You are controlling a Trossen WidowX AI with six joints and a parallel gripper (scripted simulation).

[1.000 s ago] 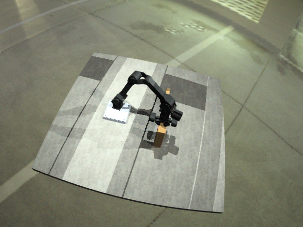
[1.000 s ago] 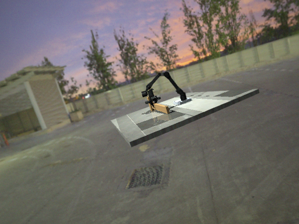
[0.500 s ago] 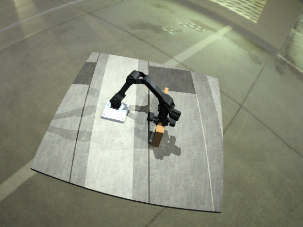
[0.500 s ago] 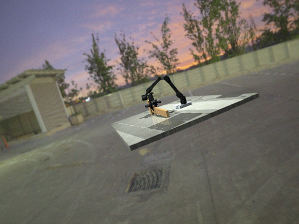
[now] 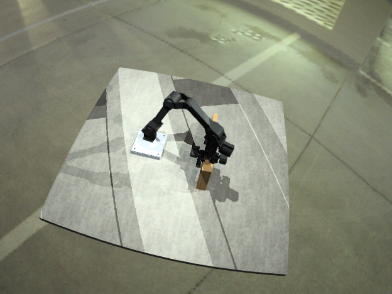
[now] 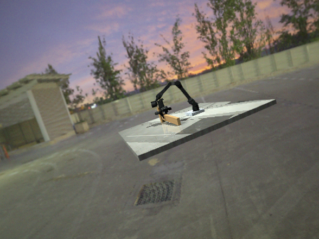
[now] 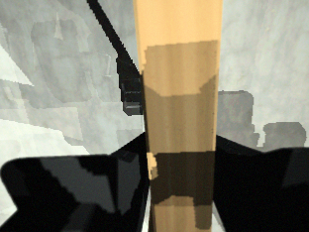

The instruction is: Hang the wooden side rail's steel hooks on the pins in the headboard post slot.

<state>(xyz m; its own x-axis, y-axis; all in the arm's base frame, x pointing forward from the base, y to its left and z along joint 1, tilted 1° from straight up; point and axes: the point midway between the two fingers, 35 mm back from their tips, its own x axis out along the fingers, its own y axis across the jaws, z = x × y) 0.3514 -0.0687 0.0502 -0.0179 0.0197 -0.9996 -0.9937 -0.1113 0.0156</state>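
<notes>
Now: gripper tip 110 mm to the left of the wooden headboard post, 40 mm below it and 10 mm short of it.
</notes>
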